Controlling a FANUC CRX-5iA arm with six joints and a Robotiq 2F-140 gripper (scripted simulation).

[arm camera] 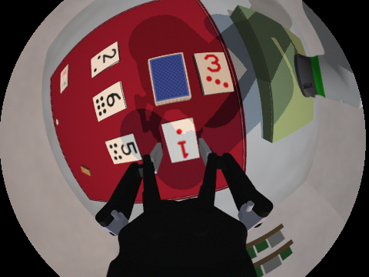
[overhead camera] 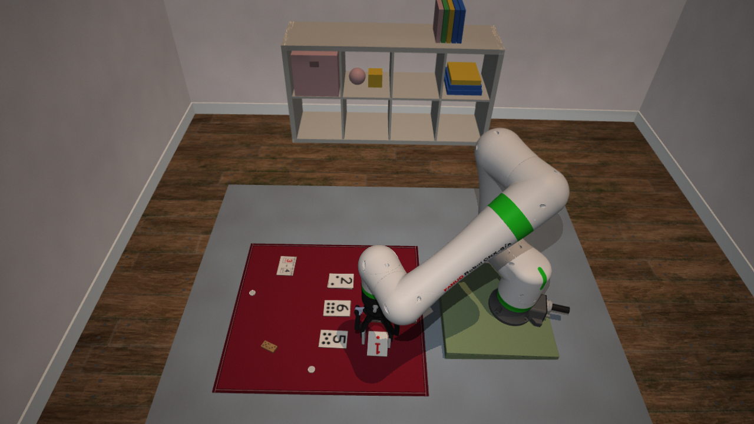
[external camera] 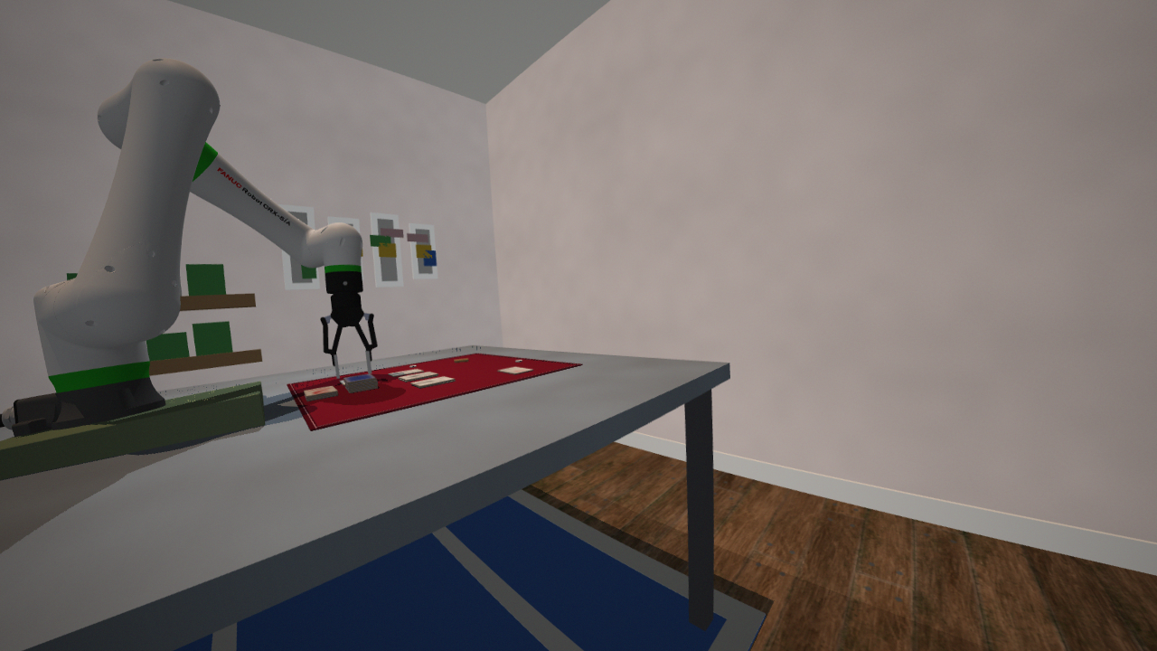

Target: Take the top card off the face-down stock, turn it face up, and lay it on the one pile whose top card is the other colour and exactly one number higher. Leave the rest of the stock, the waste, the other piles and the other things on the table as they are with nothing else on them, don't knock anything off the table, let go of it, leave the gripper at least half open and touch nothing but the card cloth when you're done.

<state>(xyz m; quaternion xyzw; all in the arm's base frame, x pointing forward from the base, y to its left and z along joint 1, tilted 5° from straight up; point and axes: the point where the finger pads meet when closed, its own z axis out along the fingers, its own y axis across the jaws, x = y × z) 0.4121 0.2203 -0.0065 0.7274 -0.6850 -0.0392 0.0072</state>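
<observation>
Now: hand 16 cm short of the black 6 card, 11 cm to the left of it and 4 cm above it. The rest, counted from my hand: red 3 card: 7 cm behind, 15 cm to the right, 3 cm below; then red card cloth: 19 cm ahead, 10 cm to the right, 6 cm below; then black 5 card: 14 cm ahead, 1 cm to the left, 4 cm below.
</observation>
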